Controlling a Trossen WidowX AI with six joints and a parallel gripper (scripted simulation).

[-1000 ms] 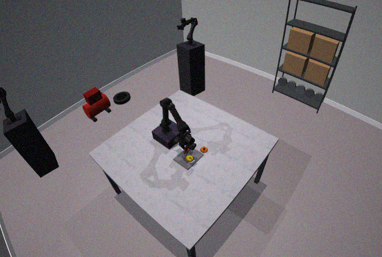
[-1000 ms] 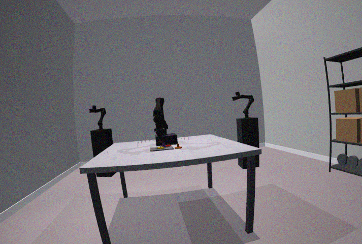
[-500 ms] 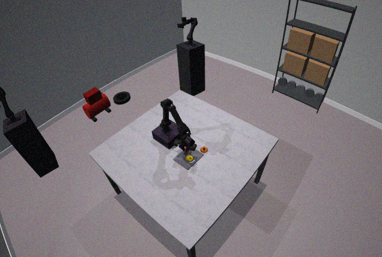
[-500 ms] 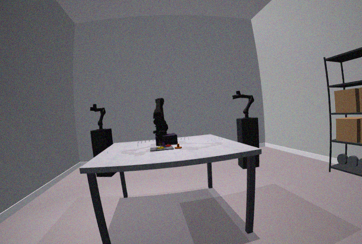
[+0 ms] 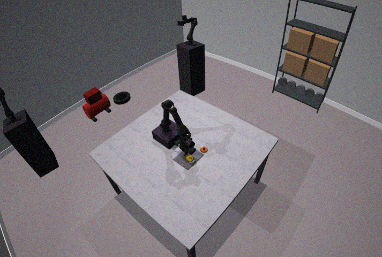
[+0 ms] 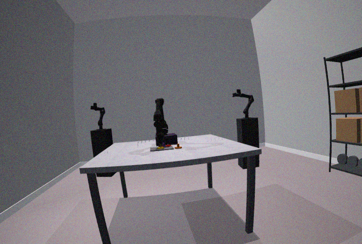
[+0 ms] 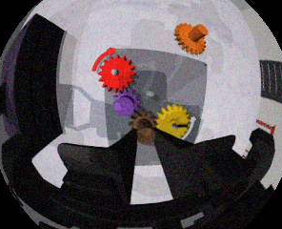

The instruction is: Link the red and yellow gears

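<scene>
My gripper tip is now 1 cm above the brown gear. Also, from my gripper tip: purple gear (3 cm behind, 3 cm to the left, 2 cm below); yellow gear (5 cm ahead, 3 cm below); red gear (5 cm behind, 6 cm to the left, 3 cm below).
</scene>
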